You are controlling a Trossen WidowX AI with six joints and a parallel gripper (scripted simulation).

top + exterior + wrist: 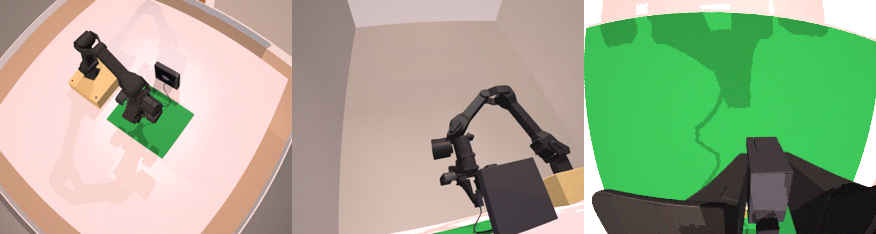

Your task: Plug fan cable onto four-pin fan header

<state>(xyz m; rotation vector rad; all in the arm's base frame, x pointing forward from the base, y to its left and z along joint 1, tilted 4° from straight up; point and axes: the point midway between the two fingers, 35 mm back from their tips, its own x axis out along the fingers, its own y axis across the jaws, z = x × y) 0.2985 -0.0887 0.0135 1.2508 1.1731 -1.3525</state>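
The four-pin header lies 8 cm to the left of my gripper tip and 6 cm below it. Also, from my gripper tip: green board (3 cm ahead, 2 cm to the left, 8 cm below); fan plug (1 cm to the left, 1 cm above); fan (3 cm ahead, 21 cm to the left, 1 cm below).
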